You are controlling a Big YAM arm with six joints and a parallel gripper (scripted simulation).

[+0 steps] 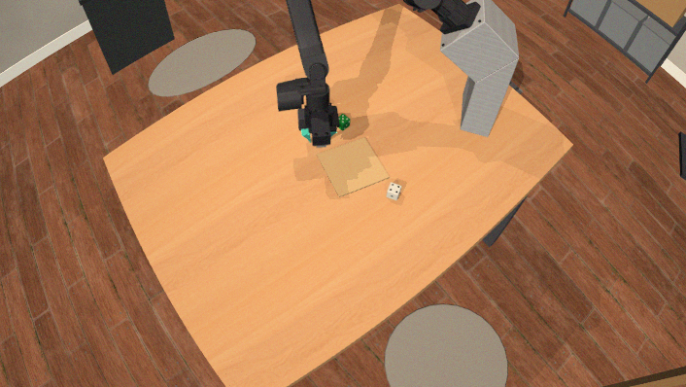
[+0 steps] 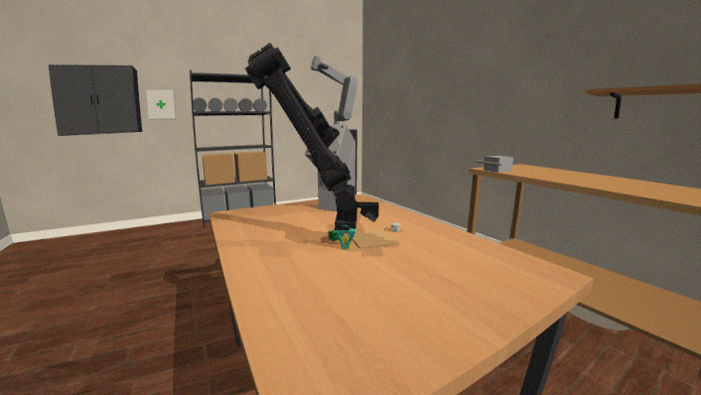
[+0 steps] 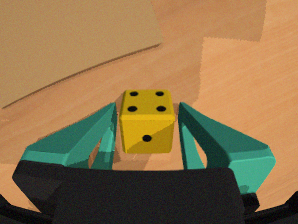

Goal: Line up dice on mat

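The yellow die lies right at my hand. From my hand the other things lie so: green die: 80 mm behind, 30 mm to the left; tan mat: 120 mm to the left, 30 mm ahead, 10 mm below; white die: 250 mm to the left, 50 mm ahead.
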